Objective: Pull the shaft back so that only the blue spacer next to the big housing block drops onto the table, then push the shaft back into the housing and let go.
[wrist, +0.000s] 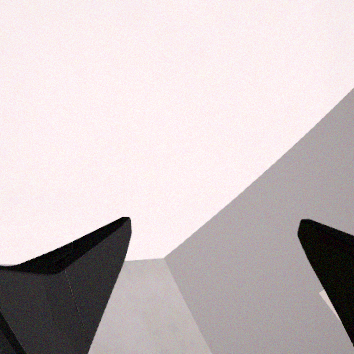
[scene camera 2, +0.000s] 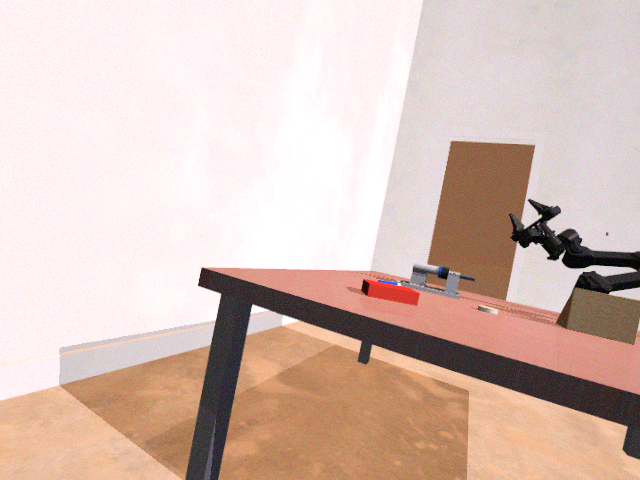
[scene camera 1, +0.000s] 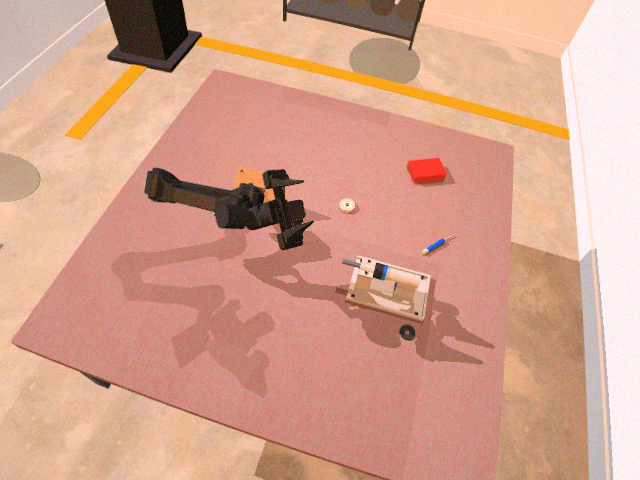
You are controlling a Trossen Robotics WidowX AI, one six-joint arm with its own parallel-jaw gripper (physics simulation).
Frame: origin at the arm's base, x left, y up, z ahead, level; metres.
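Seen in the pictures: gripper, between the fingertips: (wrist: 215, 226) (scene camera 2: 518, 206) (scene camera 1: 307, 201); arm's base, origin of its link: (scene camera 2: 599, 314) (scene camera 1: 253, 196).
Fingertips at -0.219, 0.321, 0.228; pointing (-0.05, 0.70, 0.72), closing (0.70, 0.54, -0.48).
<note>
Offsets run from my fingertips to a thing's top centre, as dx, dy, dz. "spot": to the spot under its first point. Level surfaces: height alone.
The shaft {spot: +0.057, -0.291, +0.128} (scene camera 1: 351, 262) (scene camera 2: 467, 278) sticks out of the narrow end support of the fixture. Its blue spacer {+0.058, -0.276, +0.225} (scene camera 1: 385, 272) (scene camera 2: 440, 272) is against the big pale cylindrical housing (scene camera 1: 404, 276) (scene camera 2: 423, 268), with a black spacer {+0.058, -0.276, +0.208} (scene camera 1: 379, 270) beside it on the shaft's protruding side. The spacers are up on the shaft, above the fixture's base plate (scene camera 1: 387, 311). My gripper (scene camera 1: 308, 202) (scene camera 2: 520, 207) (wrist: 215, 226) is open and empty, high above the table and apart from the shaft. The fixture does not show in the wrist view, where walls appear beyond the fingers.
On the table {dy -0.377} (scene camera 1: 310, 387) lie a black ring {-0.065, -0.373, +0.331} (scene camera 1: 402, 331) near the fixture, a cream ring {+0.320, -0.365, +0.064} (scene camera 1: 342, 207) (scene camera 2: 488, 311), a blue pen-like tool {+0.267, -0.360, +0.386} (scene camera 1: 435, 245) and a red block {+0.568, -0.347, +0.304} (scene camera 1: 426, 169) (scene camera 2: 390, 292). An orange block (scene camera 1: 248, 176) (scene camera 2: 602, 316) stands by the arm.
</note>
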